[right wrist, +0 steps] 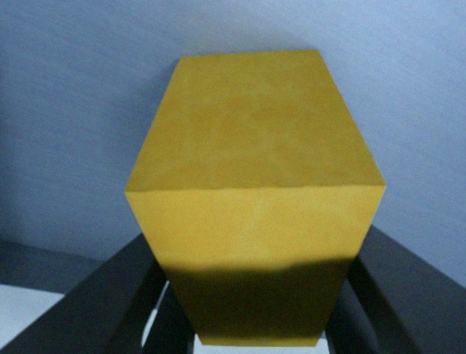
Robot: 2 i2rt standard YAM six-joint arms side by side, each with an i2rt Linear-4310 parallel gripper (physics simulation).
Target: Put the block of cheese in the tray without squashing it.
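Note:
The yellow block of cheese (255, 150) fills the middle of the right wrist view, with its faces flat and its edges straight. My right gripper (252, 186) is shut on it, with one dark finger against each side of its near part. The fingertips are partly hidden behind the block. A blue-grey, finely streaked surface lies beyond and under the block, with a soft shadow to the block's left. I cannot tell whether this surface is the tray, or whether the block touches it. My left gripper does not show.
A darker strip (45, 262) edges the blue-grey surface (75, 150) at the lower left. A white area (25, 307) lies beyond that strip, in the lower left corner, and a little white shows between the fingers at the bottom.

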